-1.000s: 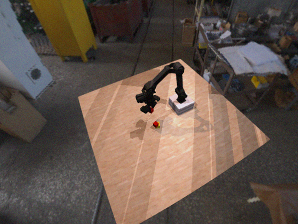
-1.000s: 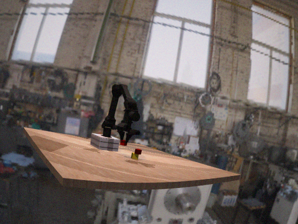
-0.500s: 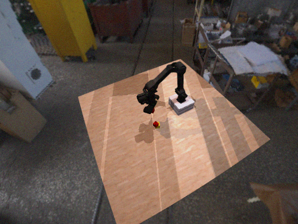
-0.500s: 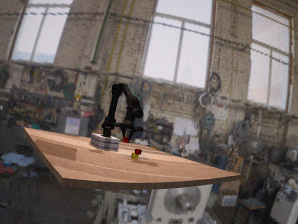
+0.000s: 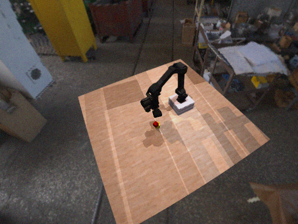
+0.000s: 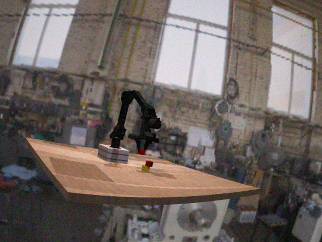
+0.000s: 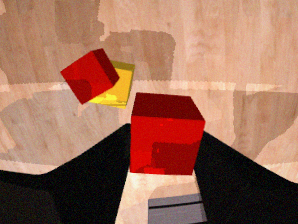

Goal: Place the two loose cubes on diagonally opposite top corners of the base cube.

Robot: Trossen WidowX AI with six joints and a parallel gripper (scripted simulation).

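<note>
The yellow cube lies 10 mm ahead of my gripper tip, 50 mm to the left of it and 100 mm below it.
</note>
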